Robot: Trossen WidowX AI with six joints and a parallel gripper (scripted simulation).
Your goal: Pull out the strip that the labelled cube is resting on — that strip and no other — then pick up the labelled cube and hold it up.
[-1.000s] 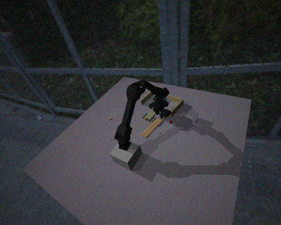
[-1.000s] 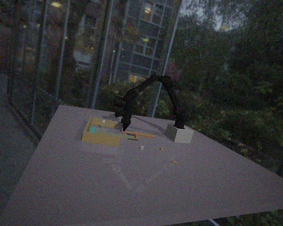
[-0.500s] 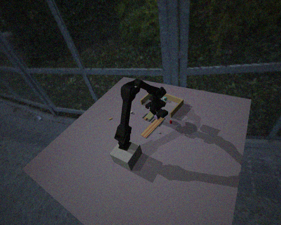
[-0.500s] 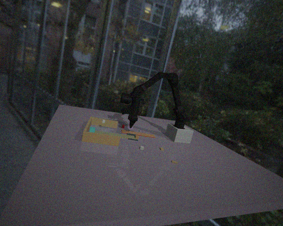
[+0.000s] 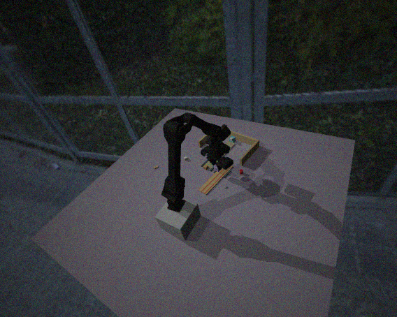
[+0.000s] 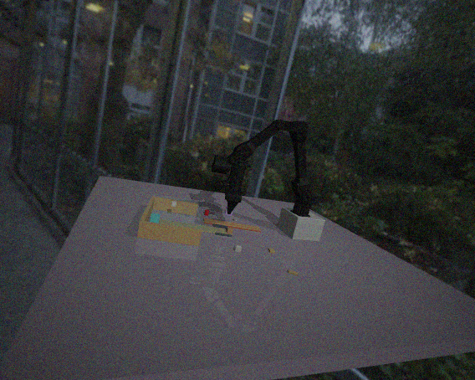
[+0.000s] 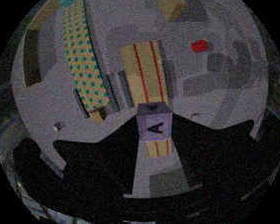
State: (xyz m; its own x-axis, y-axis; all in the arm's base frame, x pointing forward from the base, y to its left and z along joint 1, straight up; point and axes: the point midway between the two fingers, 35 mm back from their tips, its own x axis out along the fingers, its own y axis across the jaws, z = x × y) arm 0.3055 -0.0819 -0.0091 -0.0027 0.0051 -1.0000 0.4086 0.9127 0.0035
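The small red cube lies 110 mm to the right of my gripper tip, 50 mm ahead of it and 40 mm below it. Also, from my gripper tip: pale purple labelled cube 10 mm above.
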